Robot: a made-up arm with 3 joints. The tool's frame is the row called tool. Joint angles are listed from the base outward.
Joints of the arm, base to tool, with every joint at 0 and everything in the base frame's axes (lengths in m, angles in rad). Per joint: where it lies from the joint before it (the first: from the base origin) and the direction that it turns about. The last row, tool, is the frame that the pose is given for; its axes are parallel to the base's.
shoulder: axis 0 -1 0 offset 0.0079 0.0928 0.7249
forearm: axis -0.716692 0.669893 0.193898 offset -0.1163 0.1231 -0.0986
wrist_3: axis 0 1 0 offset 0.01 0.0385 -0.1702
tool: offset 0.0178 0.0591 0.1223
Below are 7 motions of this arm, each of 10 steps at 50 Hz.
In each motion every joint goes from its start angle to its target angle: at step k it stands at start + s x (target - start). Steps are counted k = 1, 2, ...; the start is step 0. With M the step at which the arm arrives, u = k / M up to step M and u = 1 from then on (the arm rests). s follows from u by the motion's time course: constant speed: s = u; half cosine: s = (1 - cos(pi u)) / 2; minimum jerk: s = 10 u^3 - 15 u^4 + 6 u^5.
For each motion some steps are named. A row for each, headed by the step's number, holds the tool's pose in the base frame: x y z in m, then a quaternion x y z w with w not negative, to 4 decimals.
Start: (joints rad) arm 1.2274 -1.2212 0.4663
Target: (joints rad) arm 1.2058 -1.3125 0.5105
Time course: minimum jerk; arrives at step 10
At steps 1, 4, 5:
1: 0.0055 0.2783 0.6996 0.3556 -0.6609 0.2344 0.6179
4: 0.0022 0.2758 0.7010 0.3619 -0.6588 0.2404 0.6142
5: 0.0003 0.2743 0.7018 0.3656 -0.6575 0.2439 0.6120

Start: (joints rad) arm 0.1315 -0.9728 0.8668
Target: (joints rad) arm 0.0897 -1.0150 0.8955
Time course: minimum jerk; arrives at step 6
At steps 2, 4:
2: 0.0463 0.3031 0.6913 0.3405 0.0293 0.0810 0.9363
4: 0.0464 0.3018 0.6940 0.3485 0.0395 0.0815 0.9329

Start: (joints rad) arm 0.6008 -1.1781 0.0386
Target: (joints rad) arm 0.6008 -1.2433 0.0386
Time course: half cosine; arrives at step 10
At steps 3, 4, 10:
3: -0.0353 0.2924 0.6621 0.4160 -0.5908 0.0231 0.6909
4: -0.0360 0.2918 0.6625 0.4188 -0.5925 0.0233 0.6878
10: -0.0392 0.2892 0.6646 0.4317 -0.6003 0.0240 0.6728

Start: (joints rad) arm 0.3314 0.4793 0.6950
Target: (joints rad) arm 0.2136 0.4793 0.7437
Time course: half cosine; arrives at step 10
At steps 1, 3, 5, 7, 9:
1: 0.0292 0.2807 0.4777 -0.1708 0.3339 -0.0433 0.9260
3: 0.0247 0.2805 0.4766 -0.1711 0.3479 -0.0422 0.9208
5: 0.0171 0.2801 0.4748 -0.1715 0.3703 -0.0405 0.9120
7: 0.0095 0.2796 0.4733 -0.1719 0.3925 -0.0387 0.9027
9: 0.0047 0.2794 0.4724 -0.1722 0.4061 -0.0376 0.8967

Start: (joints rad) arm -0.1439 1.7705 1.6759
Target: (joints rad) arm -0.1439 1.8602 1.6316
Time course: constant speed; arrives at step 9
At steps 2, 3, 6, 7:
2: -0.2573 0.0254 0.5369 0.5093 -0.8147 0.2762 0.0248
3: -0.2572 0.0247 0.5388 0.5120 -0.8130 0.2760 0.0269
6: -0.2566 0.0228 0.5446 0.5201 -0.8078 0.2754 0.0330
7: -0.2564 0.0222 0.5465 0.5228 -0.8061 0.2752 0.0351

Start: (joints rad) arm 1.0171 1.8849 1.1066
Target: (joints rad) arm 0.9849 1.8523 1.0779
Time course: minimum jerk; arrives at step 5
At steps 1, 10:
1: 0.0837 0.0751 0.4318 -0.4200 0.5674 -0.4289 0.5637
10: 0.0803 0.0815 0.4293 -0.4272 0.5628 -0.4119 0.5754

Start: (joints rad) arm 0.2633 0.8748 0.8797
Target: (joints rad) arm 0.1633 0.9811 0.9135
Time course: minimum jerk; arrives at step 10
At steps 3, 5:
3: -0.0233 0.2257 0.4250 -0.3058 0.5574 -0.0952 0.7659
5: -0.0374 0.2202 0.4237 -0.3183 0.5821 -0.0952 0.7422

